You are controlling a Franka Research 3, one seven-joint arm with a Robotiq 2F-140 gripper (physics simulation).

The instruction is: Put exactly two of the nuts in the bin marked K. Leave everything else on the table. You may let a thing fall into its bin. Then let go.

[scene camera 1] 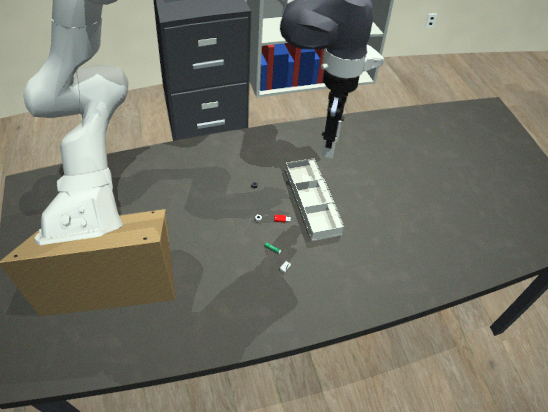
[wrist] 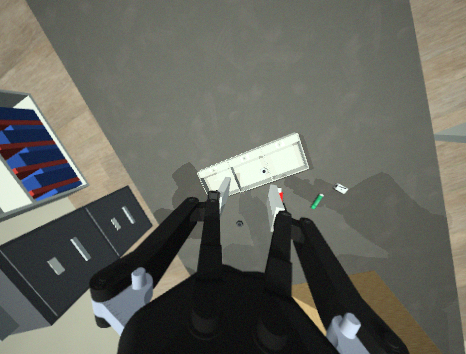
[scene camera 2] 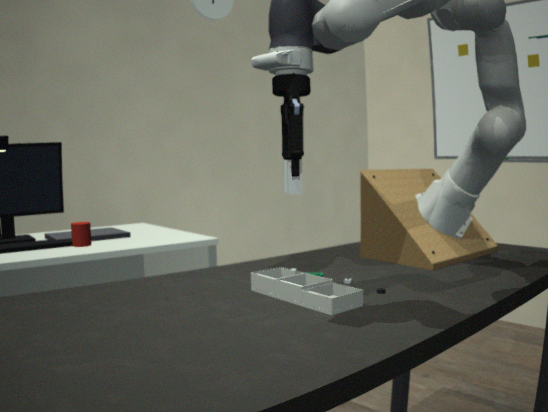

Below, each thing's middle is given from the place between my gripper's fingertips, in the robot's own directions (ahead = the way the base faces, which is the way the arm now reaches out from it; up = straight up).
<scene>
Now: hand 19 cm above the white three-part tray [scene camera 2: 314, 292], 2 cm past it and 1 cm to the right of it.
</scene>
